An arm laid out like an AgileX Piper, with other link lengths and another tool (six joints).
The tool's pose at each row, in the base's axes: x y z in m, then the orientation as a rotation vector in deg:
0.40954, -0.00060, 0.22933, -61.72, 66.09, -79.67
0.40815, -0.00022, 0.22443, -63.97, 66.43, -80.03
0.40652, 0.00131, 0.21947, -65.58, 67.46, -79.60
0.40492, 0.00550, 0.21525, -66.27, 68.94, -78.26
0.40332, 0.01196, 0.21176, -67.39, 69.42, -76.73
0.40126, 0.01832, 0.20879, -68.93, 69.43, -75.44
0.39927, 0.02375, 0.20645, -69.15, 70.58, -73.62
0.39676, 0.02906, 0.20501, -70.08, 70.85, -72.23
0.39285, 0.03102, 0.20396, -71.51, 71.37, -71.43
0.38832, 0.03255, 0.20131, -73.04, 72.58, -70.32
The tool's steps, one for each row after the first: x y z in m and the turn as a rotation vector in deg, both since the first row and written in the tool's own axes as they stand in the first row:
-0.00041, 0.00462, -0.00215, -1.42, -0.27, -1.52
-0.00193, 0.00919, -0.00466, -3.07, -0.40, -2.05
-0.00607, 0.01290, -0.00731, -4.66, -0.50, -1.36
-0.01244, 0.01576, -0.01009, -5.91, -1.41, -0.97
-0.01864, 0.01805, -0.01324, -7.06, -2.58, -1.07
-0.02389, 0.01978, -0.01612, -8.31, -2.99, 0.13
-0.02894, 0.02054, -0.01936, -9.32, -3.87, 0.49
-0.03049, 0.02090, -0.02357, -10.64, -4.40, 0.19
-0.03160, 0.02278, -0.02859, -12.53, -4.70, 0.09

